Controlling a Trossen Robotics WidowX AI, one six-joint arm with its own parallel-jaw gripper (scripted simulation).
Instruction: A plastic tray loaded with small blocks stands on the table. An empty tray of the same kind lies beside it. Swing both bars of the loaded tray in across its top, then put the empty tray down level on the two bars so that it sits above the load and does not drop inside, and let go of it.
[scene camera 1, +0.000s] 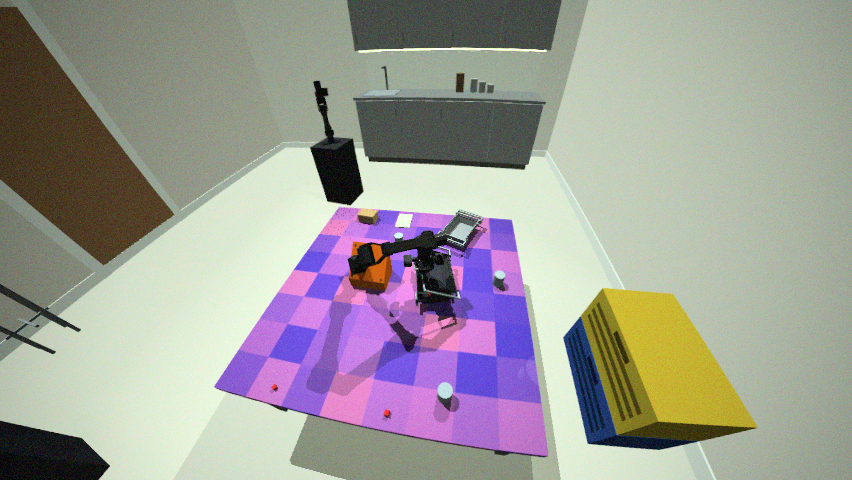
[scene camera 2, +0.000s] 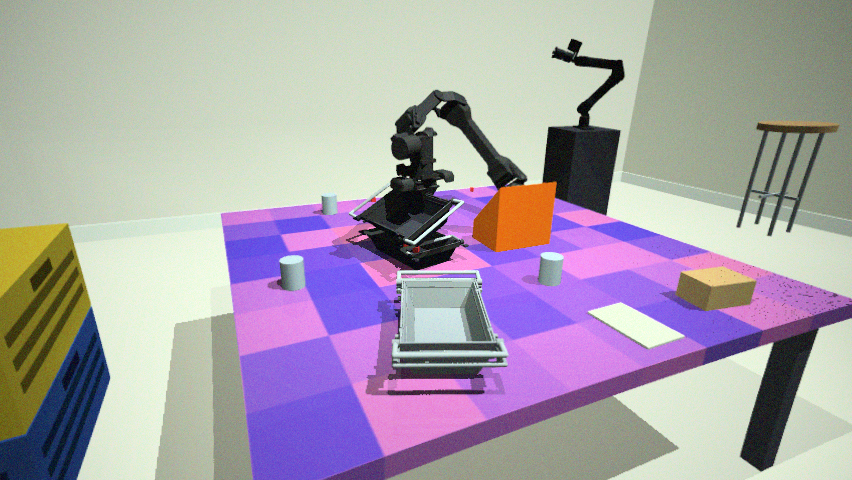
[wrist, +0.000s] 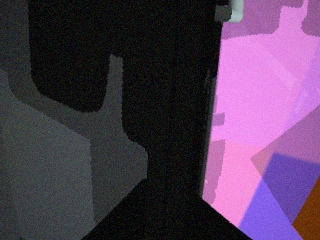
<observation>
The pictures show: my gripper, a tan box and a white sheet.
My gripper is seen too in the wrist view.
</observation>
